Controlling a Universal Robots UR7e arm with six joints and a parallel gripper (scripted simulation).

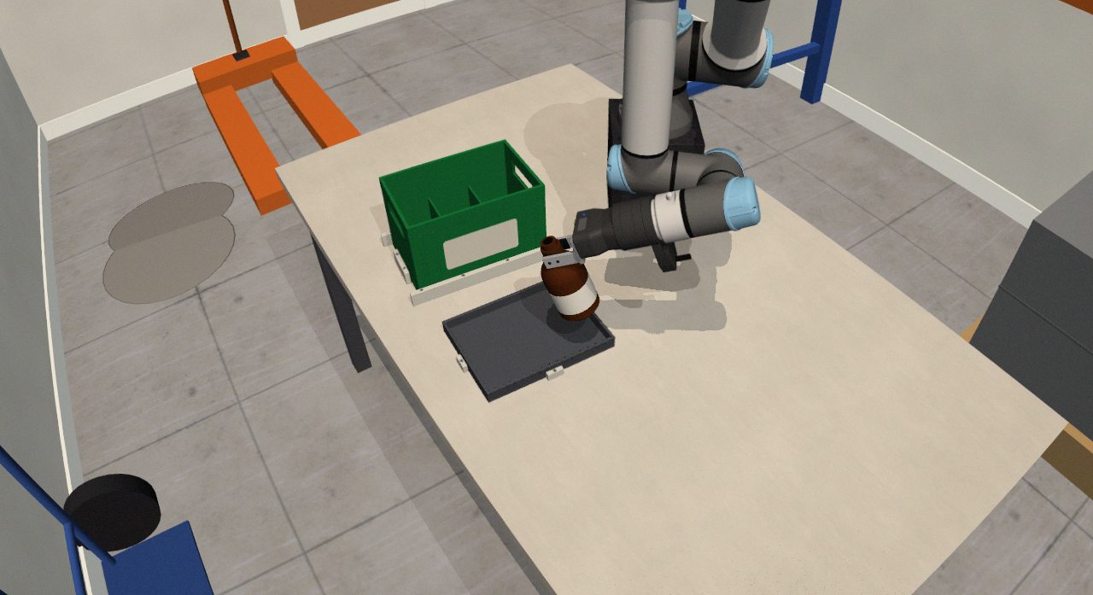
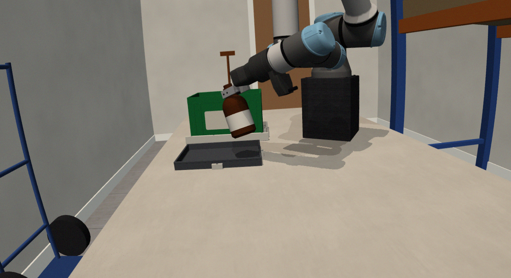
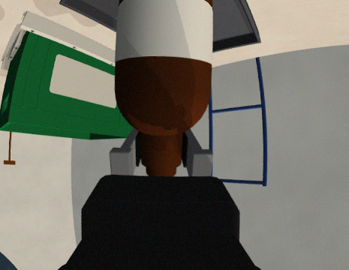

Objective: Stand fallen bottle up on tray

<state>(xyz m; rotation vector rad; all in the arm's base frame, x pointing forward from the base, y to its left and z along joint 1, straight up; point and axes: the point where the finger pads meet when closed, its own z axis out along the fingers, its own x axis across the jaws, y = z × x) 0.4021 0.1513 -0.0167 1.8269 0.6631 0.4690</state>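
Right now my hand is 1 cm past the brown bottle, 1 cm to the right of it and 5 cm above it. Also, from my hand: green crate (2 cm behind, 31 cm to the right, 12 cm below); tray (4 cm ahead, 3 cm to the right, 19 cm below).
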